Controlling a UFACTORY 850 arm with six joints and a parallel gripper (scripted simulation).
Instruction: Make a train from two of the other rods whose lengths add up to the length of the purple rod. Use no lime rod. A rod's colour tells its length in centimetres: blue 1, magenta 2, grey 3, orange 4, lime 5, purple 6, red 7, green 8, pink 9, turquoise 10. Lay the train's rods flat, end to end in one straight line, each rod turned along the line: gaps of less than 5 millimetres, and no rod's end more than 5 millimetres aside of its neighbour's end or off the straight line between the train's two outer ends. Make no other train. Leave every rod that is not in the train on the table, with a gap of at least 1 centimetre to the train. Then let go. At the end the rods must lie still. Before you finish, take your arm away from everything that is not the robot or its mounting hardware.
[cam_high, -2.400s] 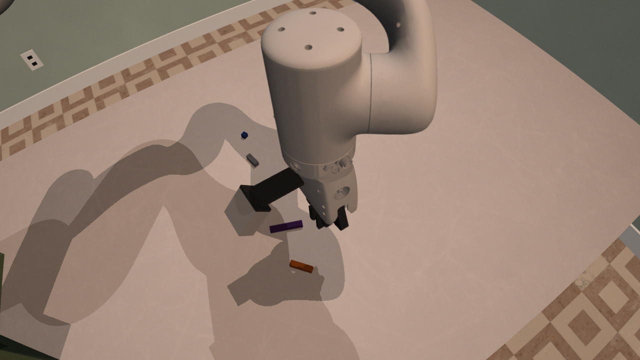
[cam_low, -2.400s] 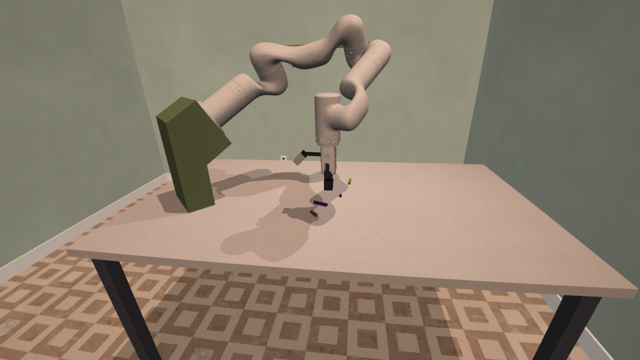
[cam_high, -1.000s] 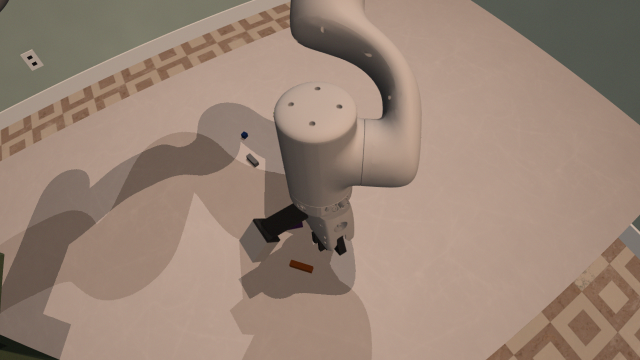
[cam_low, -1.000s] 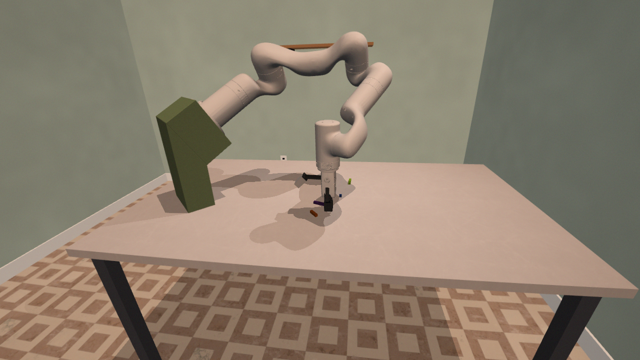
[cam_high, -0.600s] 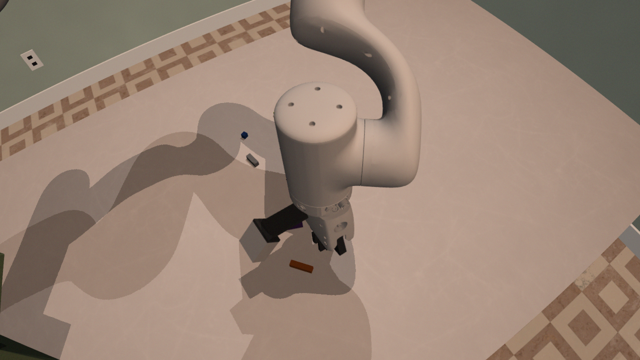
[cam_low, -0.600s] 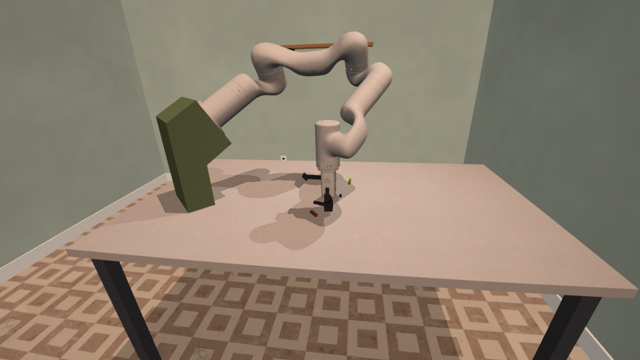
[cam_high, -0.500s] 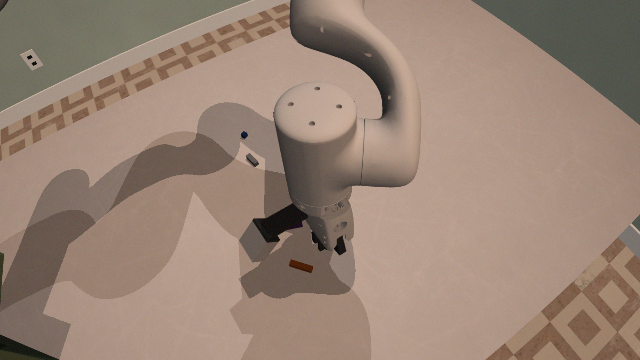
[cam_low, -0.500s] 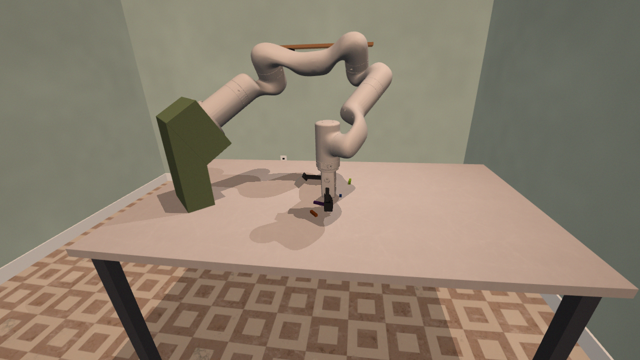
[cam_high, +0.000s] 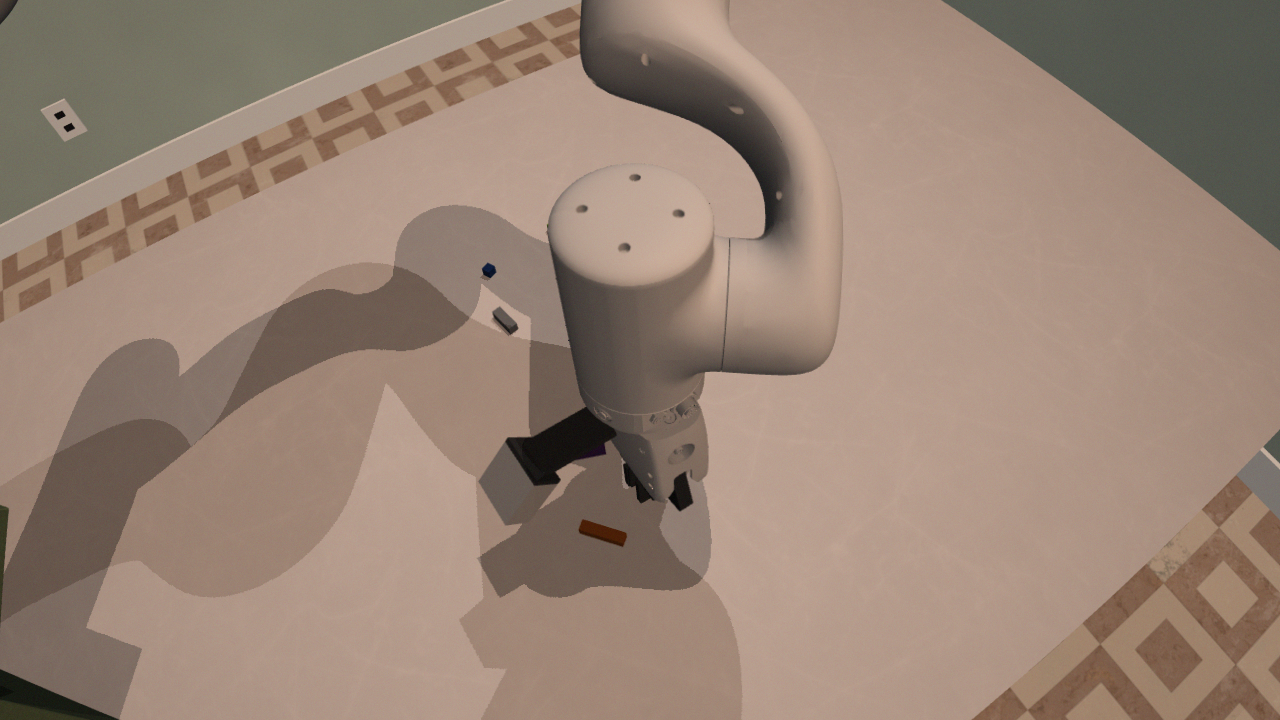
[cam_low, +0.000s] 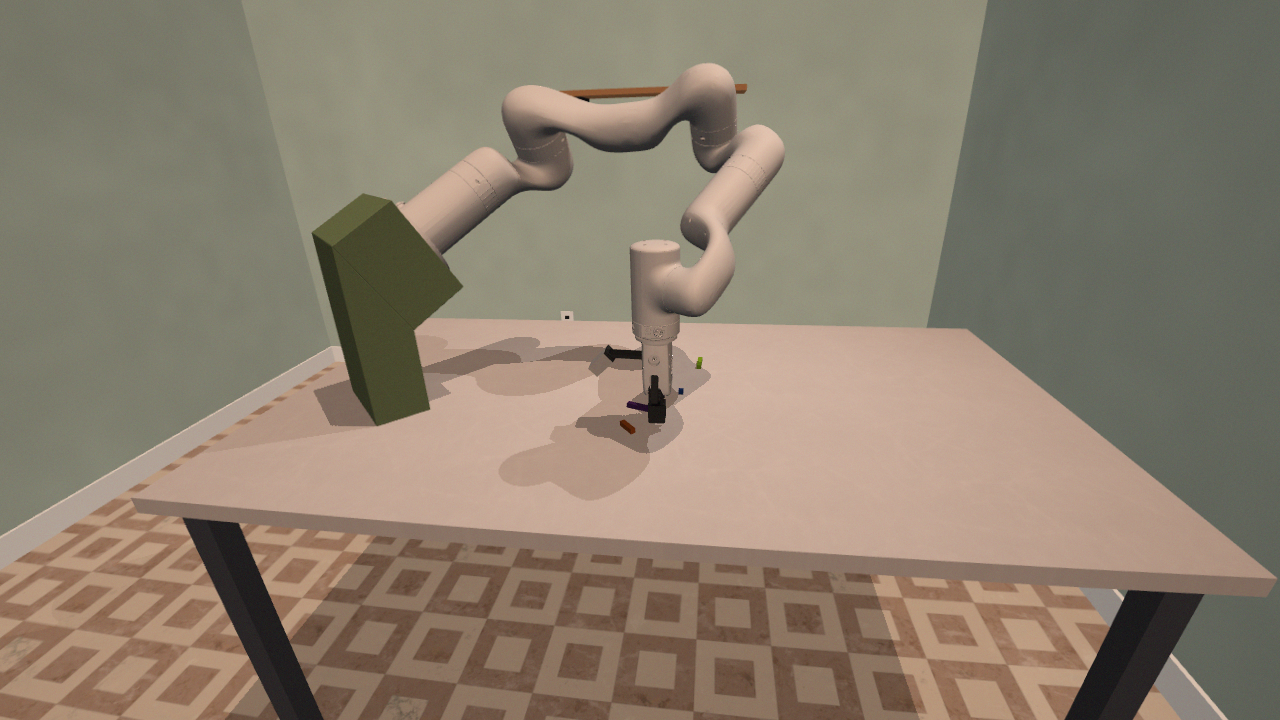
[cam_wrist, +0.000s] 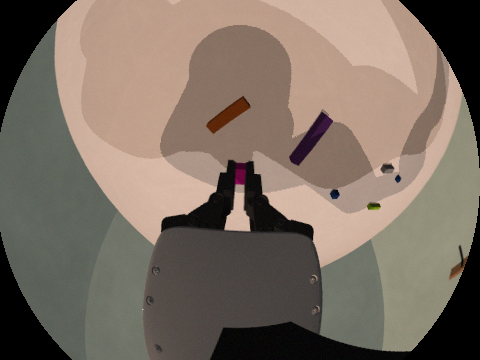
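Now: the orange rod 50 mm behind my hand, 30 mm to the right of it and 30 mm below it. Also, from my hand: magenta rod: 20 mm below; then grey rod: 100 mm behind, 220 mm to the left, 30 mm below; then purple rod: 60 mm behind, 50 mm to the left, 30 mm below.
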